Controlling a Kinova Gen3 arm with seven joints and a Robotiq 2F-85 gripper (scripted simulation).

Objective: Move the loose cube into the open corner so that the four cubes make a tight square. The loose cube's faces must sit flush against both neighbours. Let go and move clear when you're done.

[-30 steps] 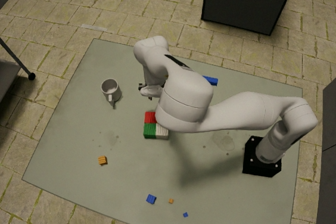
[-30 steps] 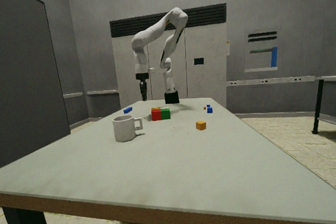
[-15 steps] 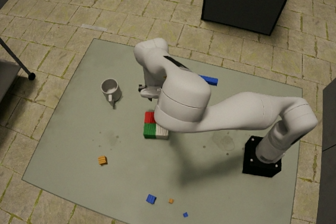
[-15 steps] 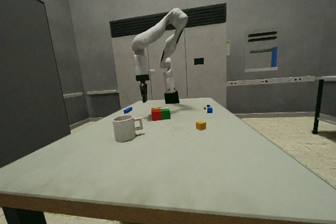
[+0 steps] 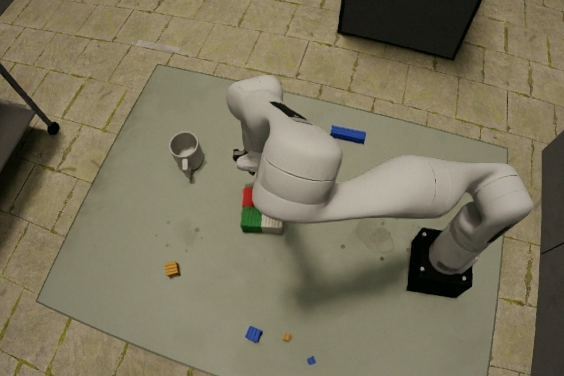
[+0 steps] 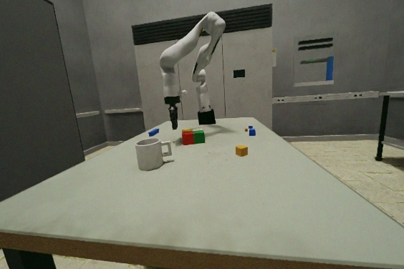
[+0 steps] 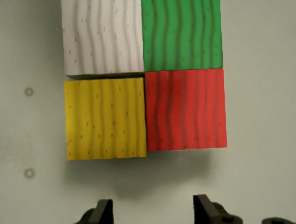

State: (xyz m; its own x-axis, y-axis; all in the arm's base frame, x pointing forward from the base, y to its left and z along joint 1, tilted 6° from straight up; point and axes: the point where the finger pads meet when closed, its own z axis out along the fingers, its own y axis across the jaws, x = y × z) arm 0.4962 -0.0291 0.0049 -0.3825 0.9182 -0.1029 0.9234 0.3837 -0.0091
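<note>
Right now the yellow cube is 60 mm below my hand, 50 mm behind it and 40 mm to the left of it. Also, from my hand: green cube 110 mm to the left, 60 mm below, 20 mm behind; then white cube 90 mm to the left, 70 mm behind, 60 mm below; then red cube 60 mm to the left, 60 mm below.
</note>
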